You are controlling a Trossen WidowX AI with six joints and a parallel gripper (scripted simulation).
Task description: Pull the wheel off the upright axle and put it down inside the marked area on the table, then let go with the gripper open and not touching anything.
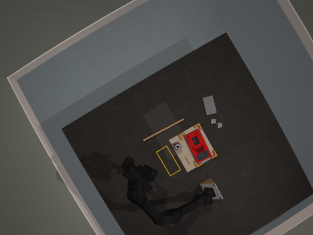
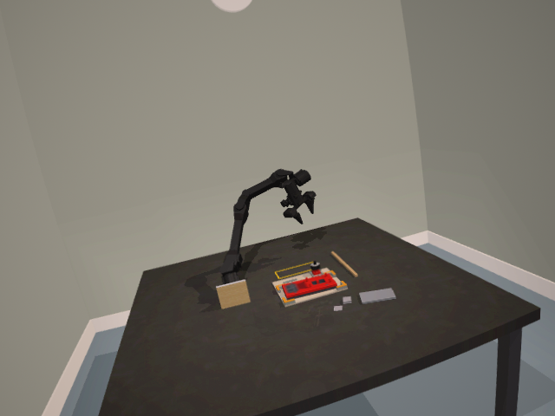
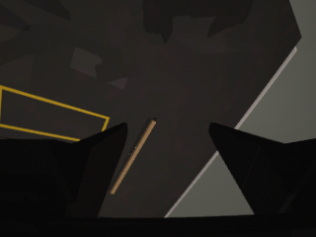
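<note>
My gripper tip is now 9 cm short of the wooden stick, 20 cm to the left of it and 18 cm above it.
</note>
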